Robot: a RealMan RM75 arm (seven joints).
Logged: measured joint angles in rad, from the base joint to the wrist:
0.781 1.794 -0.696 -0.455 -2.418 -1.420 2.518
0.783 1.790 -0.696 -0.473 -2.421 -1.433 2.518
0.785 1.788 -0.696 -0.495 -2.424 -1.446 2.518
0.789 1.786 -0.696 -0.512 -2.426 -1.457 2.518
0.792 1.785 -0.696 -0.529 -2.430 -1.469 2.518
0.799 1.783 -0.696 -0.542 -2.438 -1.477 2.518
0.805 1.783 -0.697 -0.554 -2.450 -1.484 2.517
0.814 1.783 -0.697 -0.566 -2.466 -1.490 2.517
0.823 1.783 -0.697 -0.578 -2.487 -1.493 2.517
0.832 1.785 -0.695 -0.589 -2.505 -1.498 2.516
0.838 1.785 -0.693 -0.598 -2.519 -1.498 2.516
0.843 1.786 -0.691 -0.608 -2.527 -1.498 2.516
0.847 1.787 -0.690 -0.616 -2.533 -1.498 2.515
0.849 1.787 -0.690 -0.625 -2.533 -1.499 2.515
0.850 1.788 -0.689 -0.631 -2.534 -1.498 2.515
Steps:
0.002 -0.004 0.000 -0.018 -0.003 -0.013 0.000
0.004 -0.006 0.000 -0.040 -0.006 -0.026 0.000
0.008 -0.008 0.000 -0.057 -0.008 -0.037 0.000
0.011 -0.009 0.000 -0.074 -0.012 -0.049 0.000
0.018 -0.011 0.000 -0.087 -0.020 -0.057 0.000
0.024 -0.011 -0.001 -0.099 -0.032 -0.064 -0.001
0.033 -0.011 -0.001 -0.111 -0.048 -0.070 -0.001
0.042 -0.011 -0.001 -0.123 -0.069 -0.073 -0.001
0.051 -0.009 0.001 -0.134 -0.087 -0.078 -0.002
0.057 -0.009 0.003 -0.143 -0.101 -0.078 -0.002
0.062 -0.008 0.005 -0.153 -0.109 -0.078 -0.002
0.066 -0.007 0.006 -0.161 -0.115 -0.078 -0.003
0.068 -0.007 0.006 -0.170 -0.115 -0.079 -0.003
0.069 -0.006 0.007 -0.176 -0.116 -0.078 -0.003

